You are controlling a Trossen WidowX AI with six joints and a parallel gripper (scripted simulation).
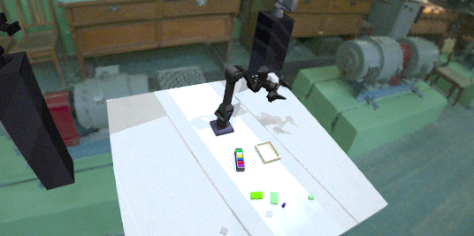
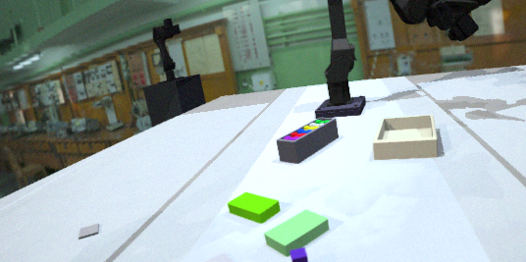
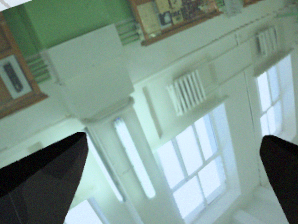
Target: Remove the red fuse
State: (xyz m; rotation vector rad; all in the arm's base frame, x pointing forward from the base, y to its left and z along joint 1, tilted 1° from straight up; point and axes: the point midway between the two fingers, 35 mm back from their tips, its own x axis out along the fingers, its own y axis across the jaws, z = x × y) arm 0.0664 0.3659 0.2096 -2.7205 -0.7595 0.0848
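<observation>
The red fuse lies 41 cm to the right of my gripper tip, 21 cm below it and 20 cm ahead of it. Also, from my gripper tip: small purple cube (51 cm ahead, 33 cm to the right, 22 cm below); beige tray (23 cm below, 22 cm to the right, 19 cm ahead).
</observation>
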